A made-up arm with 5 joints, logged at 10 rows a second.
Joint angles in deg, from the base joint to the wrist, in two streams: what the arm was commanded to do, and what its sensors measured. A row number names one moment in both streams.
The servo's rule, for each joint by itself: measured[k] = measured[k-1] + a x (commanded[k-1-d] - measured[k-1]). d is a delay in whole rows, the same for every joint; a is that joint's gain. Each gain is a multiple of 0.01, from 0.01 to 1. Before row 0 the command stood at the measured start. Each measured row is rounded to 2 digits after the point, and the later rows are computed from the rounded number. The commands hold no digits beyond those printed.
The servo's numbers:
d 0
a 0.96 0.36 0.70 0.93 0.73
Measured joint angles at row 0:
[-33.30, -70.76, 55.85, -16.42, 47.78]
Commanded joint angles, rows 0 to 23:
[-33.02, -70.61, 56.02, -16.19, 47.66]
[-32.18, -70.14, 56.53, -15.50, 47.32]
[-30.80, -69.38, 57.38, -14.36, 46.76]
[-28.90, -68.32, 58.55, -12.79, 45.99]
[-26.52, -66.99, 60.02, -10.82, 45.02]
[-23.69, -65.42, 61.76, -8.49, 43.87]
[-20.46, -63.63, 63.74, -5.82, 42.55]
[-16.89, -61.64, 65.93, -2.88, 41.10]
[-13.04, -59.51, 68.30, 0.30, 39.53]
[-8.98, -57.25, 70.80, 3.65, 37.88]
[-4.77, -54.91, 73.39, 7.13, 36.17]
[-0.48, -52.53, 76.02, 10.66, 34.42]
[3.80, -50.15, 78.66, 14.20, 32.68]
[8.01, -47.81, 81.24, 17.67, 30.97]
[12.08, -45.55, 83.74, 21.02, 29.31]
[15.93, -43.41, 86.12, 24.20, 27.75]
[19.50, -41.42, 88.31, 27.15, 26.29]
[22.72, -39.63, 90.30, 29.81, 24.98]
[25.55, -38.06, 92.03, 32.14, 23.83]
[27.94, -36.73, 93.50, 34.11, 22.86]
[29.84, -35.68, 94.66, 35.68, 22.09]
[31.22, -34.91, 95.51, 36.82, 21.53]
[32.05, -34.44, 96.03, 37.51, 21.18]
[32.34, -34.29, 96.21, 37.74, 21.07]
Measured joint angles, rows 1 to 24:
[-33.03, -70.71, 55.97, -16.21, 47.69]
[-32.21, -70.50, 56.36, -15.55, 47.42]
[-30.86, -70.10, 57.07, -14.44, 46.94]
[-28.98, -69.46, 58.11, -12.91, 46.25]
[-26.62, -68.57, 59.45, -10.97, 45.35]
[-23.81, -67.44, 61.07, -8.66, 44.27]
[-20.59, -66.07, 62.94, -6.02, 43.01]
[-17.04, -64.48, 65.03, -3.10, 41.62]
[-13.20, -62.69, 67.32, 0.06, 40.09]
[-9.15, -60.73, 69.76, 3.40, 38.48]
[-4.95, -58.63, 72.30, 6.87, 36.79]
[-0.66, -56.43, 74.90, 10.39, 35.06]
[3.62, -54.17, 77.53, 13.93, 33.32]
[7.83, -51.88, 80.13, 17.41, 31.60]
[11.91, -49.60, 82.66, 20.77, 29.93]
[15.77, -47.37, 85.08, 23.96, 28.34]
[19.35, -45.23, 87.34, 26.93, 26.84]
[22.59, -43.21, 89.41, 29.61, 25.48]
[25.43, -41.36, 91.24, 31.96, 24.28]
[27.84, -39.69, 92.82, 33.96, 23.24]
[29.76, -38.25, 94.11, 35.56, 22.40]
[31.16, -37.05, 95.09, 36.73, 21.76]
[32.01, -36.11, 95.75, 37.46, 21.34]
[32.33, -35.45, 96.07, 37.72, 21.14]

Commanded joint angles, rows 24 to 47:
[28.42, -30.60, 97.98, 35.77, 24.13]
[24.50, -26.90, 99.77, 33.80, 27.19]
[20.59, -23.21, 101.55, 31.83, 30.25]
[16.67, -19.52, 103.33, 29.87, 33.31]
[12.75, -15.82, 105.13, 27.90, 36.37]
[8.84, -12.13, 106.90, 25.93, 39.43]
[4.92, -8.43, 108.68, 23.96, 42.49]
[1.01, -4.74, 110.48, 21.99, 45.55]
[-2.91, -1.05, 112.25, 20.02, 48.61]
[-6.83, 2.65, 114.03, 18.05, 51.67]
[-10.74, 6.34, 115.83, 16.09, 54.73]
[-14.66, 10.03, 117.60, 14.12, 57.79]
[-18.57, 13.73, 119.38, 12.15, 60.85]
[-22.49, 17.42, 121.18, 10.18, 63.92]
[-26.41, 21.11, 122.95, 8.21, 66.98]
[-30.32, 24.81, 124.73, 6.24, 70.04]
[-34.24, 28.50, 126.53, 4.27, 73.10]
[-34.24, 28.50, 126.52, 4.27, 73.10]
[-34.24, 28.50, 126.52, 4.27, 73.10]
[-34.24, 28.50, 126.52, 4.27, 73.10]
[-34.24, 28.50, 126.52, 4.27, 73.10]
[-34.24, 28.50, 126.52, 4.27, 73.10]
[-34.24, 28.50, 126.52, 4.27, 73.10]
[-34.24, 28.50, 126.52, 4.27, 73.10]
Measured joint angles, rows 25 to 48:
[28.58, -33.70, 97.41, 35.91, 23.32]
[24.66, -31.25, 99.06, 33.95, 26.15]
[20.75, -28.36, 100.80, 31.98, 29.14]
[16.83, -25.18, 102.57, 30.02, 32.18]
[12.91, -21.81, 104.36, 28.05, 35.24]
[9.00, -18.33, 106.14, 26.08, 38.30]
[5.08, -14.77, 107.92, 24.11, 41.36]
[1.17, -11.16, 109.71, 22.14, 44.42]
[-2.75, -7.52, 111.49, 20.17, 47.48]
[-6.67, -3.86, 113.27, 18.20, 50.54]
[-10.58, -0.19, 115.06, 16.24, 53.60]
[-14.50, 3.49, 116.84, 14.27, 56.66]
[-18.41, 7.18, 118.62, 12.30, 59.72]
[-22.33, 10.87, 120.41, 10.33, 62.79]
[-26.25, 14.56, 122.19, 8.36, 65.85]
[-30.16, 18.25, 123.97, 6.39, 68.91]
[-34.08, 21.94, 125.76, 4.42, 71.97]
[-34.23, 24.30, 126.29, 4.28, 72.79]
[-34.24, 25.81, 126.45, 4.27, 73.02]
[-34.24, 26.78, 126.50, 4.27, 73.08]
[-34.24, 27.40, 126.51, 4.27, 73.09]
[-34.24, 27.80, 126.52, 4.27, 73.10]
[-34.24, 28.05, 126.52, 4.27, 73.10]
[-34.24, 28.21, 126.52, 4.27, 73.10]

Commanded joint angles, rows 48 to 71:
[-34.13, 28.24, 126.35, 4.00, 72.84]
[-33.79, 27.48, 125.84, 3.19, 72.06]
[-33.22, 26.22, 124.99, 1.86, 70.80]
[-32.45, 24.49, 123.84, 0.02, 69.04]
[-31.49, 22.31, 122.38, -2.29, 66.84]
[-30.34, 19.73, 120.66, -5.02, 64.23]
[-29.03, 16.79, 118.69, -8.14, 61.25]
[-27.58, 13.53, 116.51, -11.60, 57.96]
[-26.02, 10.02, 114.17, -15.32, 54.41]
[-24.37, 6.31, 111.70, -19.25, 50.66]
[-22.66, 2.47, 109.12, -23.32, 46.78]
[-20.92, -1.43, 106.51, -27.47, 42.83]
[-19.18, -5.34, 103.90, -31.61, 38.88]
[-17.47, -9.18, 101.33, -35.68, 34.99]
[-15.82, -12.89, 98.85, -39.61, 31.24]
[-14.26, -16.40, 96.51, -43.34, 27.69]
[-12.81, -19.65, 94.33, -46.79, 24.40]
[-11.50, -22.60, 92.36, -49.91, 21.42]
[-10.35, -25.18, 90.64, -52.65, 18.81]
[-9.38, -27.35, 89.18, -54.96, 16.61]
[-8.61, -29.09, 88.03, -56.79, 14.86]
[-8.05, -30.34, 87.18, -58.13, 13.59]
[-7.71, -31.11, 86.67, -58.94, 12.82]
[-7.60, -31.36, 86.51, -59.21, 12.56]
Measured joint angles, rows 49 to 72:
[-34.13, 28.22, 126.40, 4.02, 72.91]
[-33.80, 27.95, 126.01, 3.25, 72.29]
[-33.24, 27.33, 125.30, 1.96, 71.20]
[-32.48, 26.31, 124.28, 0.16, 69.62]
[-31.53, 24.87, 122.95, -2.12, 67.59]
[-30.39, 23.02, 121.35, -4.82, 65.14]
[-29.08, 20.78, 119.49, -7.91, 62.30]
[-27.64, 18.17, 117.40, -11.34, 59.13]
[-26.08, 15.24, 115.14, -15.04, 55.68]
[-24.44, 12.03, 112.73, -18.96, 52.02]
[-22.73, 8.59, 110.20, -23.01, 48.19]
[-20.99, 4.98, 107.62, -27.16, 44.28]
[-19.25, 1.26, 105.02, -31.30, 40.34]
[-17.54, -2.50, 102.44, -35.37, 36.43]
[-15.89, -6.24, 99.93, -39.31, 32.64]
[-14.33, -9.90, 97.54, -43.06, 29.03]
[-12.87, -13.41, 95.29, -46.53, 25.65]
[-11.55, -16.72, 93.24, -49.67, 22.56]
[-10.40, -19.77, 91.42, -52.44, 19.82]
[-9.42, -22.50, 89.85, -54.78, 17.48]
[-8.64, -24.87, 88.58, -56.65, 15.57]
[-8.07, -26.84, 87.60, -58.03, 14.12]
[-7.72, -28.38, 86.95, -58.88, 13.17]
[-7.60, -29.45, 86.64, -59.19, 12.72]

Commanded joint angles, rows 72 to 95:
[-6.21, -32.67, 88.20, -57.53, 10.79]
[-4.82, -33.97, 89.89, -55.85, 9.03]
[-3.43, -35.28, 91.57, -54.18, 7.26]
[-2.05, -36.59, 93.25, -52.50, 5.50]
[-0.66, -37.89, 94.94, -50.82, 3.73]
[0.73, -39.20, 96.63, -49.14, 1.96]
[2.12, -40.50, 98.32, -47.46, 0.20]
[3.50, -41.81, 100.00, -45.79, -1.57]
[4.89, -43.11, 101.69, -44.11, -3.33]
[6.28, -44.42, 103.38, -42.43, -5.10]
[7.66, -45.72, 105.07, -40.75, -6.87]
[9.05, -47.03, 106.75, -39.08, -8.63]
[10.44, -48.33, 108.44, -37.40, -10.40]
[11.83, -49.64, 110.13, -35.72, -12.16]
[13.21, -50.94, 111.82, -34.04, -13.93]
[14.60, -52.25, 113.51, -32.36, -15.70]
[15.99, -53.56, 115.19, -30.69, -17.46]
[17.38, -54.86, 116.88, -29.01, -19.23]
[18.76, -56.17, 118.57, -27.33, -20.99]
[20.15, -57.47, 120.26, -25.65, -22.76]
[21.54, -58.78, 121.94, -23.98, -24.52]
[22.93, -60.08, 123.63, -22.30, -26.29]
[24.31, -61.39, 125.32, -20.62, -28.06]
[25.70, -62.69, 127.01, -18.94, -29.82]
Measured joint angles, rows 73 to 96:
[-6.27, -30.61, 87.73, -57.65, 11.31]
[-4.88, -31.82, 89.24, -55.98, 9.65]
[-3.49, -33.07, 90.87, -54.31, 7.91]
[-2.11, -34.34, 92.54, -52.63, 6.15]
[-0.72, -35.62, 94.22, -50.95, 4.38]
[0.67, -36.91, 95.91, -49.27, 2.61]
[2.06, -38.20, 97.60, -47.59, 0.85]
[3.44, -39.50, 99.28, -45.92, -0.92]
[4.83, -40.80, 100.97, -44.24, -2.68]
[6.22, -42.10, 102.66, -42.56, -4.45]
[7.60, -43.40, 104.35, -40.88, -6.22]
[8.99, -44.71, 106.03, -39.21, -7.98]
[10.38, -46.01, 107.72, -37.53, -9.75]
[11.77, -47.32, 109.41, -35.85, -11.51]
[13.15, -48.62, 111.10, -34.17, -13.28]
[14.54, -49.93, 112.79, -32.49, -15.05]
[15.93, -51.24, 114.47, -30.82, -16.81]
[17.32, -52.54, 116.16, -29.14, -18.58]
[18.70, -53.85, 117.85, -27.46, -20.34]
[20.09, -55.15, 119.54, -25.78, -22.11]
[21.48, -56.46, 121.22, -24.11, -23.87]
[22.87, -57.76, 122.91, -22.43, -25.64]
[24.25, -59.07, 124.60, -20.75, -27.41]
[25.64, -60.37, 126.29, -19.07, -29.17]

